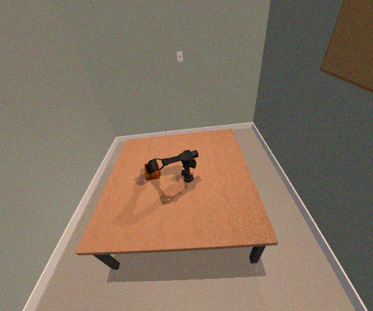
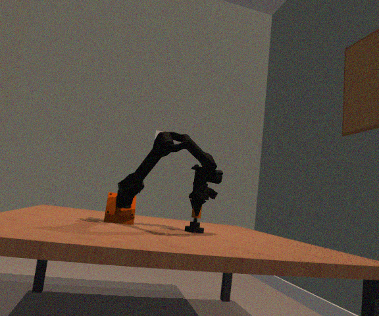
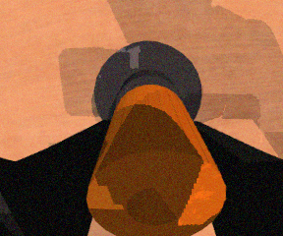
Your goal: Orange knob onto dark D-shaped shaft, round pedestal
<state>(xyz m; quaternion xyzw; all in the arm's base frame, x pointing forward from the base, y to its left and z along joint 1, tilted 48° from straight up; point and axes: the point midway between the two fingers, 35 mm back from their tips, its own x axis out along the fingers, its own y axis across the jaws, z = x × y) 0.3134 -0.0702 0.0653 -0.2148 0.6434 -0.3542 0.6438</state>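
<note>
Now: gripper tip 20 mm below the orange knob. Round my gripper tip: pedestal 40 mm below.
</note>
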